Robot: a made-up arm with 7 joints. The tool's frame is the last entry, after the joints. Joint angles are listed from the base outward.
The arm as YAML. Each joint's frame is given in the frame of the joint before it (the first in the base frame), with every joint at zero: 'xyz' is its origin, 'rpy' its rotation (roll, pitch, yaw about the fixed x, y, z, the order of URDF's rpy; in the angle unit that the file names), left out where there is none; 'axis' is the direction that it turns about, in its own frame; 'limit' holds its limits. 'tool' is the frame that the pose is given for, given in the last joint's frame.
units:
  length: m
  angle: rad
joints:
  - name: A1
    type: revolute
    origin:
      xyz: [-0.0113, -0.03, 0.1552]
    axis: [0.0, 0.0, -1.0]
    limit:
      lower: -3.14
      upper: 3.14
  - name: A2
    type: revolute
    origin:
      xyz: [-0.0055, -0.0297, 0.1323]
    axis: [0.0, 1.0, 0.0]
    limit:
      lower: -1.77
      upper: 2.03
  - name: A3
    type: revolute
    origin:
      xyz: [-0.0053, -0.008, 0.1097]
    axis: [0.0, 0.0, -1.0]
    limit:
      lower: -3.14
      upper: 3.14
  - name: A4
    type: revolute
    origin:
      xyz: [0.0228, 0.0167, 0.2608]
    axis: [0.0, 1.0, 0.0]
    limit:
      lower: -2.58
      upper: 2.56
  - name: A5
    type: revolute
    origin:
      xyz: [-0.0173, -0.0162, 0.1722]
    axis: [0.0, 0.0, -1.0]
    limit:
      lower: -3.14
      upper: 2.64
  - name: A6
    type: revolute
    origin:
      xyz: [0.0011, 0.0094, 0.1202]
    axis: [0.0, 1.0, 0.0]
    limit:
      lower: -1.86
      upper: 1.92
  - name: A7
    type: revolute
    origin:
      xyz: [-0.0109, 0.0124, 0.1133]
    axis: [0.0, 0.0, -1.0]
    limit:
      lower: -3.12
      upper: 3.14
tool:
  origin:
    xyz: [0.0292, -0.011, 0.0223]
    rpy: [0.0, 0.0, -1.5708]
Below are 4 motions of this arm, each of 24 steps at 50 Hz.
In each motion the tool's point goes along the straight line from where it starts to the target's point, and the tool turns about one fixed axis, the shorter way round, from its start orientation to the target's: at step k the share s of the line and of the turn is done. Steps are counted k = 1, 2, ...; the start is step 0. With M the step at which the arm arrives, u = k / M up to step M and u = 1 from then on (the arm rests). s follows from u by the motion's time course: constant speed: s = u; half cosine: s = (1 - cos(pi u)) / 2; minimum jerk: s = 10 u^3 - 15 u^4 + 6 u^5.
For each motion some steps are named. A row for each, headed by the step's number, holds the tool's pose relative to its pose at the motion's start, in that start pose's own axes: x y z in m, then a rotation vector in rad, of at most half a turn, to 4 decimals.
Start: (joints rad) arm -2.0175 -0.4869 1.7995 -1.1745 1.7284 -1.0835 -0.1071
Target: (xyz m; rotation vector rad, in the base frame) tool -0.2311 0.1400 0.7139 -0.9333 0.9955 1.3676
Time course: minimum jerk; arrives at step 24
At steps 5, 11, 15, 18, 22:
5: 0.0153 -0.0180 0.0086 0.0437 0.0219 -0.0391
11: 0.1000 -0.1175 0.0564 0.2861 0.1434 -0.2556
15: 0.1716 -0.2017 0.0968 0.4912 0.2461 -0.4387
18: 0.2122 -0.2495 0.1198 0.6075 0.3044 -0.5427
22: 0.2355 -0.2769 0.1329 0.6743 0.3379 -0.6023

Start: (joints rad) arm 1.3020 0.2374 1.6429 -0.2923 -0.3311 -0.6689 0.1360
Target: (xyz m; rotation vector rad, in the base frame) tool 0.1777 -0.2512 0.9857 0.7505 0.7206 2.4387
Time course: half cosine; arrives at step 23
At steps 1, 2, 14, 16, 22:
1: -0.0005 0.0001 -0.0001 -0.0003 0.0010 0.0019
2: -0.0019 0.0004 -0.0005 -0.0012 0.0040 0.0077
14: -0.0676 0.0147 -0.0174 -0.0445 0.1442 0.2770
16: -0.0798 0.0173 -0.0205 -0.0526 0.1703 0.3272
22: -0.1008 0.0219 -0.0259 -0.0664 0.2151 0.4131

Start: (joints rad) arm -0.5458 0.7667 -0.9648 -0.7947 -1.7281 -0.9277 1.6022
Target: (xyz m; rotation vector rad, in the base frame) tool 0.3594 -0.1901 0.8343 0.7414 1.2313 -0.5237
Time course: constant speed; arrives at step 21
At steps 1, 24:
1: -0.0055 -0.0058 -0.0039 0.0256 -0.0118 -0.0063
24: -0.1161 -0.1214 -0.0825 0.5376 -0.2479 -0.1317

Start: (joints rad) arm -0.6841 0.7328 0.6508 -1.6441 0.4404 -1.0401 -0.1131
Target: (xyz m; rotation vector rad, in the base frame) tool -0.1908 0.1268 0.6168 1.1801 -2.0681 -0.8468
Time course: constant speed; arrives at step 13
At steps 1, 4, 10, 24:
1: -0.0004 0.0001 0.0016 0.0056 -0.0179 0.0179
4: -0.0017 0.0005 0.0065 0.0223 -0.0717 0.0718
10: -0.0042 0.0014 0.0161 0.0558 -0.1793 0.1795
24: -0.0055 0.0018 0.0210 0.0725 -0.2331 0.2333

